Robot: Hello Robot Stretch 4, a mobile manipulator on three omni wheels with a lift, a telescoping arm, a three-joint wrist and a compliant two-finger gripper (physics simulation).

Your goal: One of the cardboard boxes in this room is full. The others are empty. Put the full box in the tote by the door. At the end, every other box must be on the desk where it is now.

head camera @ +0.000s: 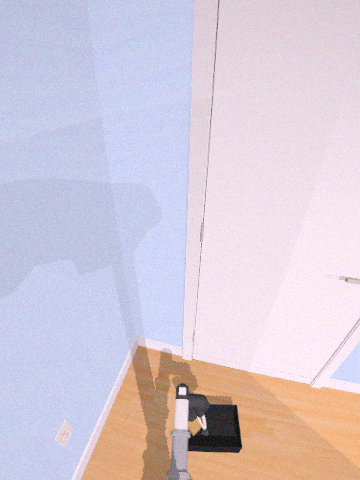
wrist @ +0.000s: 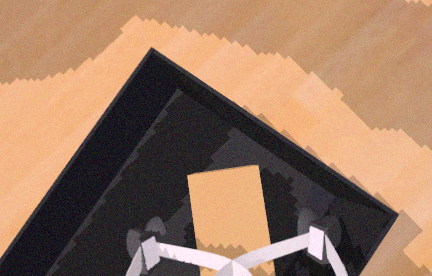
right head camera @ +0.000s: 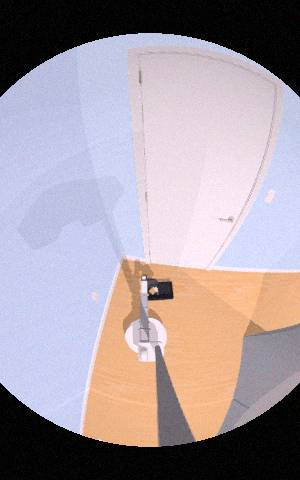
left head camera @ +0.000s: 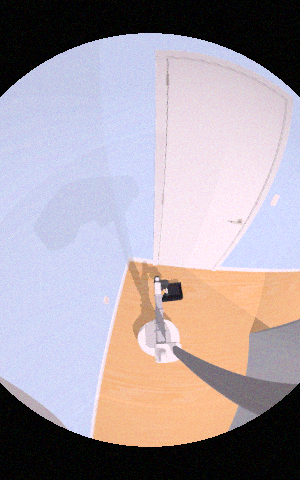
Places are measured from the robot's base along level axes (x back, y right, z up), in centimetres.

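Pixels of known places: gripper, between the fingertips: [head camera: 197,422] [wrist: 231,229] [right head camera: 153,289] [left head camera: 162,290].
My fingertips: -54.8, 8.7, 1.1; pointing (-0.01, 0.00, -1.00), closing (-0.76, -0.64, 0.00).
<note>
For each thing: its top centre in the pictures, then the offset to it from my fingertips, as dx, dy, dz.
- black tote, centre of its top: [head camera: 210,424] [right head camera: 159,289] [left head camera: 168,290] +2.5, +6.9, +6.1
- tan cardboard box, centre of its top: [wrist: 230,225] [head camera: 196,422] [right head camera: 152,289] +0.5, -0.5, +1.4
- outlet, centre of its top: [head camera: 60,429] +19.2, -55.3, +41.9
The black tote [head camera: 220,444] [left head camera: 175,291] [right head camera: 165,290] [wrist: 90,170] stands on the floor near the door. A tan cardboard box [head camera: 195,428] [right head camera: 153,291] [wrist: 227,205] is inside the tote's outline in the wrist view; its lower end is hidden behind the gripper's white finger links. My gripper [wrist: 231,229] points down over the tote and is open. Its fingertips stand wide, one on each side of the box, with a gap on both sides. Whether the box rests flat on the tote's bottom is hard to tell. The desk and the other boxes do not show.
The white door [head camera: 265,200] [left head camera: 215,150] [right head camera: 200,150] is behind the tote. A blue wall [head camera: 50,325] runs along the left, with an outlet [head camera: 64,433] low on it. A large grey surface [left head camera: 275,355] [right head camera: 270,360] is at the lower right of the side head views.
</note>
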